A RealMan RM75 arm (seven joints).
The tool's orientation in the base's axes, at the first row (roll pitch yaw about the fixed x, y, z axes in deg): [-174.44 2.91 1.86]
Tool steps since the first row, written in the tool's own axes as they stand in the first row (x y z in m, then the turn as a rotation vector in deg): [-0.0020 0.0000 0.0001 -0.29 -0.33 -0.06]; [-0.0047 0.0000 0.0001 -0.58 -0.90 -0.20]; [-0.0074 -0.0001 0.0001 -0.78 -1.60 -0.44]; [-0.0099 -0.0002 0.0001 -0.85 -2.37 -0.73]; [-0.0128 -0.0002 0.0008 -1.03 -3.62 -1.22]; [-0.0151 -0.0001 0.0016 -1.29 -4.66 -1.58]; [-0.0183 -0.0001 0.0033 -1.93 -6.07 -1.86]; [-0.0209 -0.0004 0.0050 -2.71 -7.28 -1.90]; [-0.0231 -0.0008 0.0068 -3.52 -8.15 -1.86]
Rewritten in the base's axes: [-0.0020 -0.0001 0.0000 -0.30 0.31 0.11]; [-0.0047 -0.0001 0.0001 -0.59 0.86 0.32]; [-0.0074 -0.0001 0.0003 -0.80 1.52 0.63]; [-0.0099 -0.0001 0.0004 -0.87 2.26 1.00]; [-0.0128 -0.0001 -0.0001 -1.06 3.45 1.62]; [-0.0152 -0.0002 -0.0008 -1.33 4.44 2.09]; [-0.0184 -0.0002 -0.0023 -1.99 5.80 2.53]; [-0.0211 0.0002 -0.0039 -2.80 6.97 2.73]; [-0.0234 0.0007 -0.0055 -3.64 7.82 2.82]
